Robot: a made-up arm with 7 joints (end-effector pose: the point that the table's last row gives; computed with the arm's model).
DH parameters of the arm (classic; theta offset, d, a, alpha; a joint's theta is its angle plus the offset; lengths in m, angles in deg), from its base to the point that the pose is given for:
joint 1: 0 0.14 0.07 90
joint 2: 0 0 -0.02 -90
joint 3: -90 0.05 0.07 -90
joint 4: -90 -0.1 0.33 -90
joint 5: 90 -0.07 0.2 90
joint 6: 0 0.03 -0.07 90
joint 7: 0 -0.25 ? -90
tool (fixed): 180 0.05 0 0
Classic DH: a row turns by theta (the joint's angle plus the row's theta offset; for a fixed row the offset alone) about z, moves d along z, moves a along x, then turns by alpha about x.
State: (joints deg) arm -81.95 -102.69 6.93 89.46 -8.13 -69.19 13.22
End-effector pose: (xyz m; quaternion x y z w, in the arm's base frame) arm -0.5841 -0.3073 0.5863 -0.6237 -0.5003 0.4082 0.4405
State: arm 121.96 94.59 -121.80 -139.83 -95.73 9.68 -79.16
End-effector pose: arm -0.0652 0.2546 0.5351 -0.3996 0.2805 0.2910 0.8228
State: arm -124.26 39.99 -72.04 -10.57 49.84 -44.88 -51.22
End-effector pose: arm 0.3382 -0.0030 0.0279 0.6772 0.0729 0.4078 0.6081
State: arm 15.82 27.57 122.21 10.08 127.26 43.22 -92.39
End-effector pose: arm 0.0316 0.1036 0.5767 -0.7892 0.3430 0.0285 0.5086
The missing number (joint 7, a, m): 0.1
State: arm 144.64 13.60 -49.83 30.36 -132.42 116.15 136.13
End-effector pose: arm 0.0005 -0.0617 0.6321 0.2148 0.1068 -0.3803 0.8932
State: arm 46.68 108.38 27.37 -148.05 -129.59 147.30 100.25
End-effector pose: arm 0.3916 0.2761 0.4307 -0.2354 0.3514 0.3511 0.8354
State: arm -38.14 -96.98 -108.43 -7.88 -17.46 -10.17 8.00
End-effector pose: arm 0.7304 -0.1116 0.1508 0.3598 -0.6363 0.6810 0.0431
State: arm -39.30 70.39 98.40 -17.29 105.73 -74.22 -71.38
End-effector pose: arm 0.1418 -0.0144 0.1795 0.5442 -0.8038 0.2051 0.1257
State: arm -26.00 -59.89 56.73 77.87 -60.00 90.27 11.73
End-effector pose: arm 0.2480 -0.3472 -0.0415 -0.8805 0.0901 -0.4506 0.1168
